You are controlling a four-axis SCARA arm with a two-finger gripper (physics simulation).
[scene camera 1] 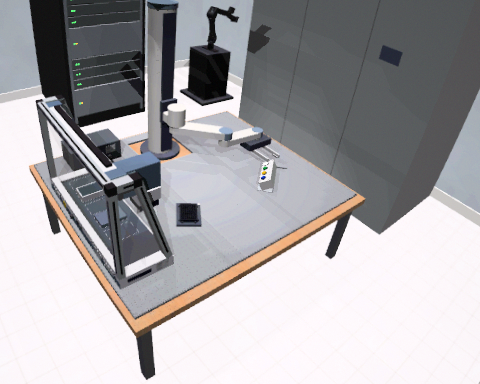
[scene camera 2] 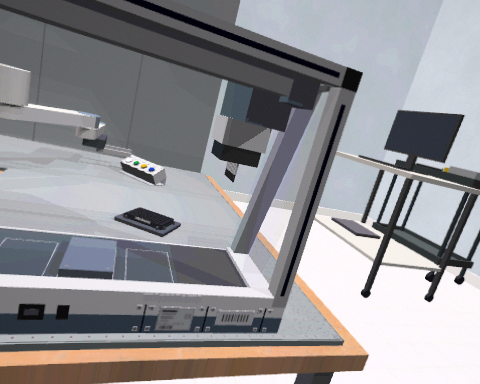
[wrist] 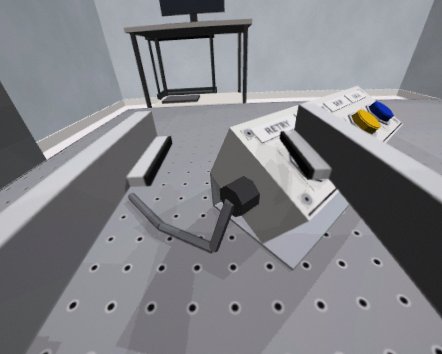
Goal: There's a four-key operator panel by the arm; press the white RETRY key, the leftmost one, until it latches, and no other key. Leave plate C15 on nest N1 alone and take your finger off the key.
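Where they show: gripper, fingertip midpoint: (scene camera 1: 273, 158) (scene camera 2: 130, 153) (wrist: 225, 124); arm's base at its link origin: (scene camera 1: 160, 150).
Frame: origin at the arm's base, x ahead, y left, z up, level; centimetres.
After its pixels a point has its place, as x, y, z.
Observation:
The key panel (scene camera 1: 268, 184) {69.3, 26.6, 6.5} (scene camera 2: 158, 175) (wrist: 250, 167) {54.1, 42.5, 7.6} stands on the table, with its RETRY label (wrist: 277, 127) {56.8, 40.4, 9.1} at the near end in the wrist view. My gripper (scene camera 1: 273, 158) {55.1, 44.0, 10.0} (scene camera 2: 131, 150) {55.1, 44.0, 10.0} (wrist: 225, 124) {55.1, 44.0, 10.0} is empty, its two fingers apart. In the wrist view the right-hand fingertip is over the panel's RETRY end and hides the white key; the left-hand one is beside the panel. Contact with the key cannot be told. The white key (scene camera 2: 129, 160) {54.9, 37.8, 7.8} shows in scene camera 2. Black plate C15 (scene camera 1: 188, 212) (scene camera 2: 150, 218) sits on nest N1 (scene camera 1: 199, 223) (scene camera 2: 165, 231).
Yellow (wrist: 366, 121) {60.3, 31.4, 8.2} and blue (wrist: 382, 111) {63.5, 27.6, 8.1} keys lie farther along the panel; the green key (scene camera 1: 265, 168) {58.7, 34.1, 8.2} (scene camera 2: 136, 163) {58.0, 33.5, 7.9} is hidden in the wrist view. A cable (wrist: 186, 237) {53.4, 47.2, 1.9} leaves the panel's end. A framed gantry machine (scene camera 1: 116, 235) {85.0, -69.3, 30.7} (scene camera 2: 315, 200) {84.1, -70.5, 29.0} stands beyond the nest.

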